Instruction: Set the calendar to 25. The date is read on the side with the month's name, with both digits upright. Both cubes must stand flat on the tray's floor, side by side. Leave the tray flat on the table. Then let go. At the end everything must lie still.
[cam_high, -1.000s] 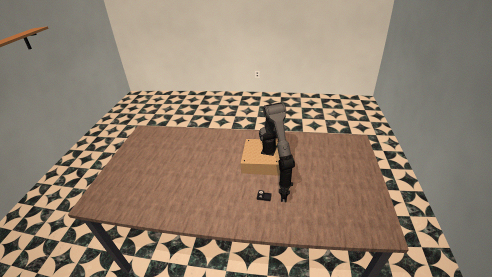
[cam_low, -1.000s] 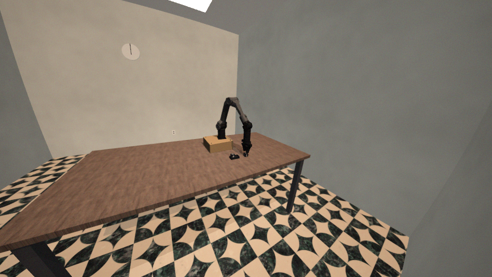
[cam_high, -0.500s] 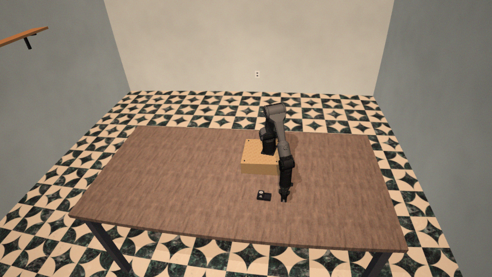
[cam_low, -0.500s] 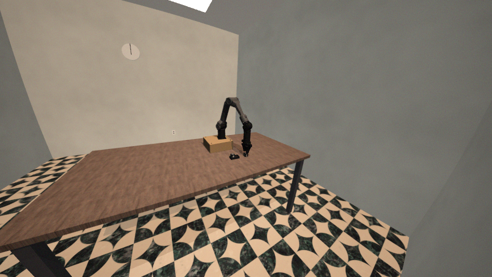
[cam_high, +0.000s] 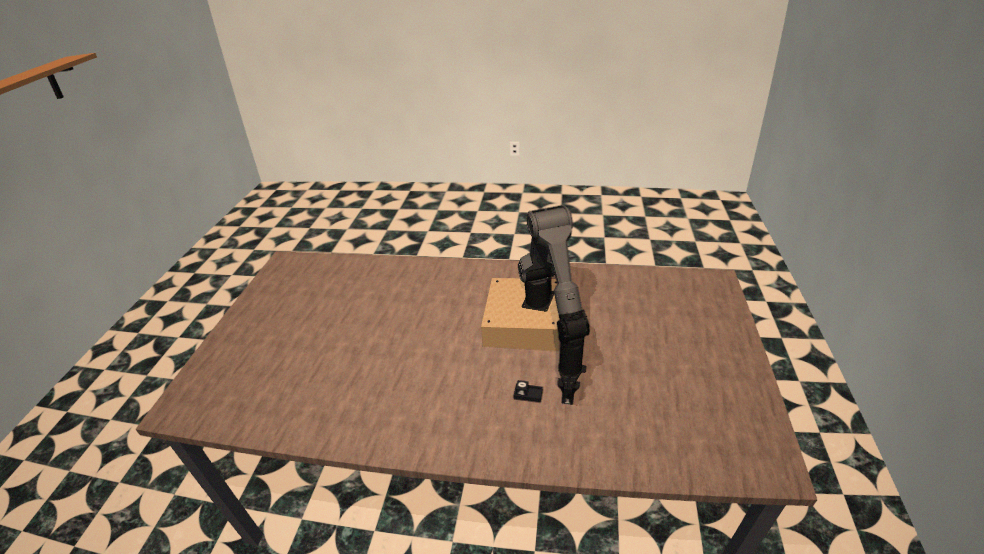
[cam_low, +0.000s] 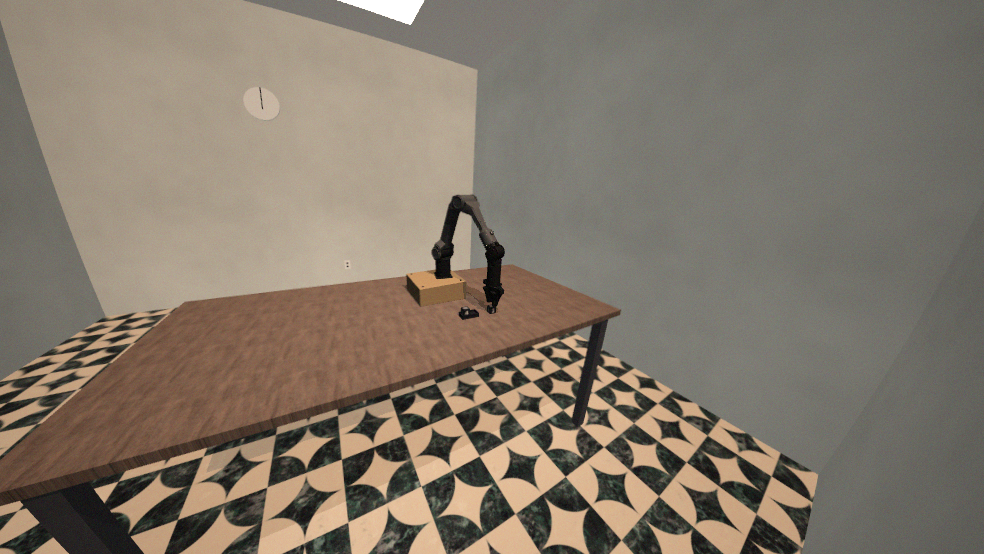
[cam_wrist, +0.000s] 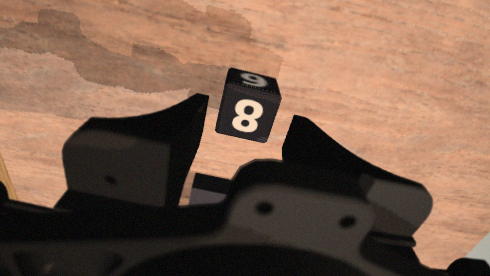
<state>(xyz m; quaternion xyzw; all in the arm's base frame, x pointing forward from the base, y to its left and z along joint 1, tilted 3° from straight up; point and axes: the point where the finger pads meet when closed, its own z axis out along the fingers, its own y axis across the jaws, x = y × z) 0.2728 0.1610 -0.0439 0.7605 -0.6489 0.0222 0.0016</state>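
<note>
Now: the dark cube 20 mm ahead of my hand, 120 mm to the right of it and 20 mm below it. Also, from my hand: tray 10 mm ahead, 110 mm to the right, 30 mm below.
</note>
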